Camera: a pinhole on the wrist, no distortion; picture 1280 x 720 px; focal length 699.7 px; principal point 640.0 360.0 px. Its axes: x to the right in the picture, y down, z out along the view. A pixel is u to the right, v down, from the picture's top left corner.
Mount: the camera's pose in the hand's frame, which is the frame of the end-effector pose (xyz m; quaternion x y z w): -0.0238 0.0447 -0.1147 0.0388 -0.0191 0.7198 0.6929
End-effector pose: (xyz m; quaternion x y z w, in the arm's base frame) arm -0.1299 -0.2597 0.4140 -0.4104 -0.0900 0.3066 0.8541
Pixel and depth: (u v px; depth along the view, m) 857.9 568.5 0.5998
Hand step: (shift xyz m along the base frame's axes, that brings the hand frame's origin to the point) -0.4351 0.2935 0.2118
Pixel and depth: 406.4 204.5 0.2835
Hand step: 0.0079 0.0994 0.1505
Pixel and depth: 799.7 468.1 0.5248
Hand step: -0.2981 0.2714 0.1916
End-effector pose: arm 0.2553 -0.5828 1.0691 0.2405 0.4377 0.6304 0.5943
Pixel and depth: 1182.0 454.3 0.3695
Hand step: 0.0818 0.0304 0.4048
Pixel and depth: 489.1 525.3 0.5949
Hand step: 0.4870 -0.0232 0.1522
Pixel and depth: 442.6 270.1 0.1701
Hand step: 0.0492 0.0165 0.0107
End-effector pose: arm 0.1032 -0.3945 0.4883 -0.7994 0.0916 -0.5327 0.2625
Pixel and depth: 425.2 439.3 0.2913
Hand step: 0.1241 0.1322 -0.0501
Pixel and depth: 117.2 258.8 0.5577
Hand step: 0.3458 0.4413 0.1652
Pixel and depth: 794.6 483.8 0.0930
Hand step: -0.0262 -0.0383 -0.0543
